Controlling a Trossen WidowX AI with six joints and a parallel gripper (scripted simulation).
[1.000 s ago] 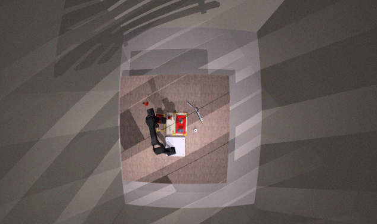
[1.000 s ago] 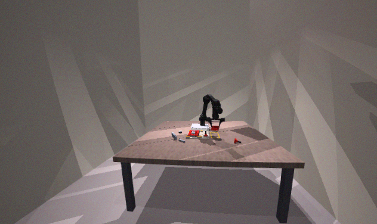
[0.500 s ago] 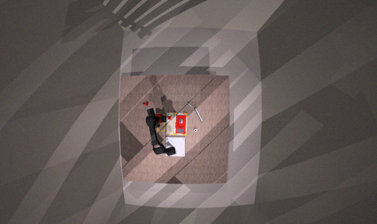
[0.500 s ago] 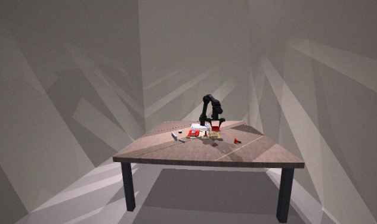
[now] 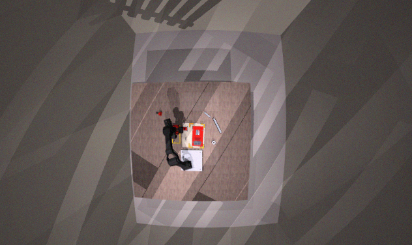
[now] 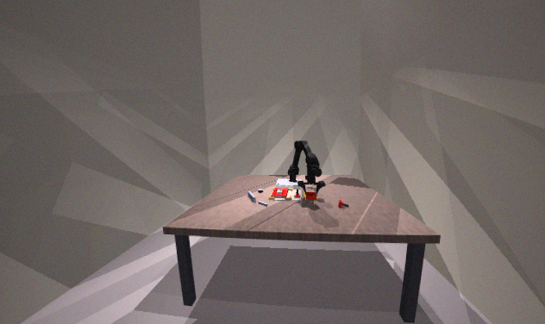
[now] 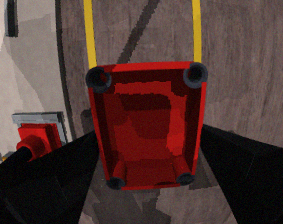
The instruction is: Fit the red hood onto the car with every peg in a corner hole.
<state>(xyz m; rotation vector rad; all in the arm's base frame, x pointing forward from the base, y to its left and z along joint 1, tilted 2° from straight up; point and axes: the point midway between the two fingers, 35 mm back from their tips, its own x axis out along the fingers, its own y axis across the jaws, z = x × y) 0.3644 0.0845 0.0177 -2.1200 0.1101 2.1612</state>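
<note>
Right now my gripper tip is 1 cm above the hood.
</note>
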